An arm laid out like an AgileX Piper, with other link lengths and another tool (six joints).
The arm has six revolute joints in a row. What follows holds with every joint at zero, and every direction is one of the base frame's. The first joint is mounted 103.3 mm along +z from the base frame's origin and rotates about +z. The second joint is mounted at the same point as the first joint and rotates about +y. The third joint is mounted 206.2 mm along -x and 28.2 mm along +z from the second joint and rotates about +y. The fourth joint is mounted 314.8 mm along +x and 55.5 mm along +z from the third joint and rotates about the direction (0.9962, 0, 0.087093). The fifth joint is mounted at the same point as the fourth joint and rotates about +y. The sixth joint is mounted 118.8 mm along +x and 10.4 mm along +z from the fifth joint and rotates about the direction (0.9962, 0, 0.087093). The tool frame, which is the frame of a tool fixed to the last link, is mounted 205.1 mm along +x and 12.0 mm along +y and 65.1 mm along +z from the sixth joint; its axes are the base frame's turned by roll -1.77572, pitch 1.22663 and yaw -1.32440 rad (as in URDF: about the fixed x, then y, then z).
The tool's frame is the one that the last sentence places.
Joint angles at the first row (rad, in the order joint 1, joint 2, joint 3, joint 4, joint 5, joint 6):
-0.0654, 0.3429, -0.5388, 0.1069, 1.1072, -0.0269
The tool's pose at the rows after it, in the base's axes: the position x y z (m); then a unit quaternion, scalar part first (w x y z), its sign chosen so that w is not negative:
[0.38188, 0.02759, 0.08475, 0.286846, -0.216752, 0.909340, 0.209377]
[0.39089, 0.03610, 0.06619, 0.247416, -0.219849, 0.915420, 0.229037]
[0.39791, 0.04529, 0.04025, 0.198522, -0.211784, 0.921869, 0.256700]
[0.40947, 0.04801, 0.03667, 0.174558, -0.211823, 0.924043, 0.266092]
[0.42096, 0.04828, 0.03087, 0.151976, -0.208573, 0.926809, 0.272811]
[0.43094, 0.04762, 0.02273, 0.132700, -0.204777, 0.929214, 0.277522]
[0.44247, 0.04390, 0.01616, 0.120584, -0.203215, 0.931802, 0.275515]
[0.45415, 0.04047, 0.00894, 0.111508, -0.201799, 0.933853, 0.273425]
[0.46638, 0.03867, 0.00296, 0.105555, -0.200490, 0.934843, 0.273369]
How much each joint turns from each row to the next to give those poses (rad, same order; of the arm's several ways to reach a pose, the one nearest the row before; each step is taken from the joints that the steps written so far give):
0.0000, 0.1683, -0.0632, 0.0329, -0.0155, -0.0349
0.0000, 0.1717, -0.0858, 0.0282, 0.0019, -0.0331
0.0000, 0.1941, -0.0998, 0.0310, 0.0189, -0.0159
0.0000, 0.1375, -0.1111, 0.0075, 0.0256, -0.0115
0.0000, 0.1276, -0.1049, 0.0000, 0.0256, -0.0021
0.0000, 0.1074, -0.0851, -0.0023, 0.0185, 0.0000
0.0000, 0.0896, -0.0735, -0.0114, 0.0066, 0.0000
0.0000, 0.0816, -0.0654, -0.0095, 0.0005, 0.0000
0.0000, 0.0767, -0.0648, -0.0036, 0.0000, 0.0000

